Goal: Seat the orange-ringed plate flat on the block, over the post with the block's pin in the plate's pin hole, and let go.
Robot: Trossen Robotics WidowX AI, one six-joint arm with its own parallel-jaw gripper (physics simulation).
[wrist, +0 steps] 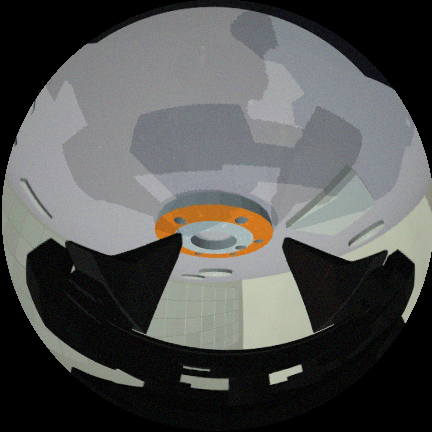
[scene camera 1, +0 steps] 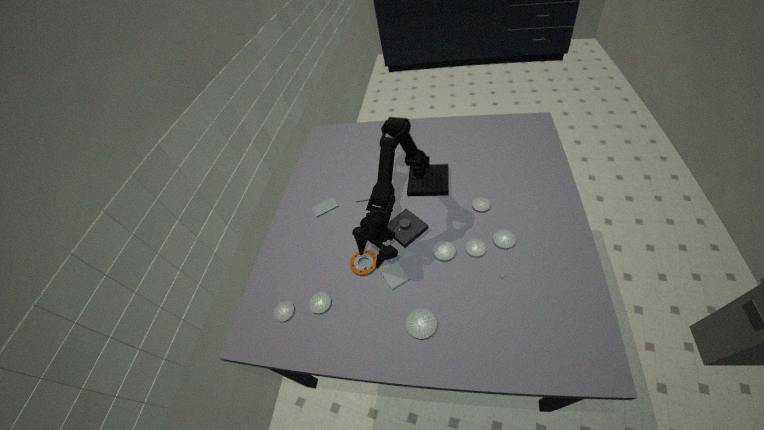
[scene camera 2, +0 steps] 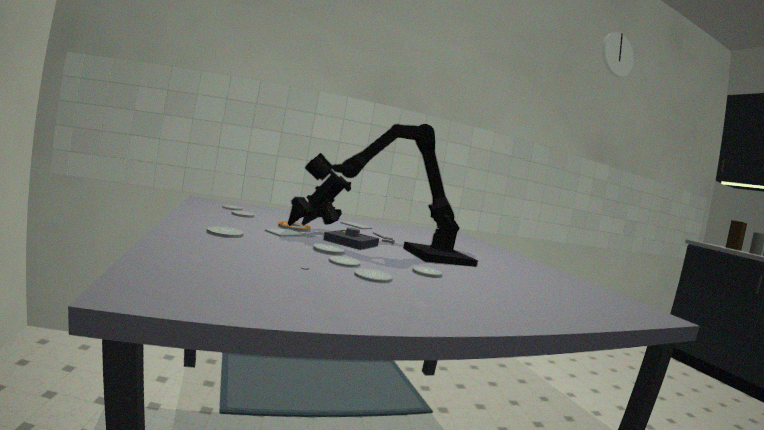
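Seen in the pictures: gripper, fingertip midpoint: (wrist: 233, 241) (scene camera 1: 368, 261) (scene camera 2: 295, 224); arm's base, origin of the base link: (scene camera 1: 419, 173) (scene camera 2: 442, 249).
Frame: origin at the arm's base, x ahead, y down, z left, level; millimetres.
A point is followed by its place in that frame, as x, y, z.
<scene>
The orange-ringed plate (scene camera 1: 363, 272) @(469, 10, -223) (scene camera 2: 296, 228) @(430, 11, -173) (wrist: 207, 212) @(390, 9, -197) lies on the table, apart from the block, with a grey inner ring and several small holes. The dark square block (scene camera 1: 411, 235) @(330, -5, -44) (scene camera 2: 344, 239) @(323, 1, -20) has a round post (scene camera 1: 404, 223) @(285, -24, -68) (scene camera 2: 352, 231) @(291, -19, -49) at its middle and a small yellow pin (scene camera 1: 398, 229) @(297, -4, -94) near the post. My gripper (scene camera 1: 369, 259) @(427, 4, -205) (scene camera 2: 297, 223) @(427, 4, -205) (wrist: 233, 241) @(427, 4, -205) is open and empty, low at the plate. In the wrist view its left fingertip overlaps the plate's edge and its right fingertip is off to the right. Whether they touch cannot be told.
A pale square tile (scene camera 1: 395, 276) @(489, 14, -106) (scene camera 2: 281, 232) @(493, 14, -94) (wrist: 345, 210) @(476, 14, -107) lies beside the plate; another pale tile (scene camera 1: 325, 206) @(130, 14, -423) (scene camera 2: 355, 225) @(144, 14, -401) lies farther off. Several whitish domed discs, one large (scene camera 1: 421, 323) @(664, 11, -19) (scene camera 2: 225, 231) @(665, 10, 1), are spread around. The arm's base (scene camera 1: 435, 182) @(64, -4, 64) (scene camera 2: 441, 255) @(78, -4, 117) stands behind the block.
</scene>
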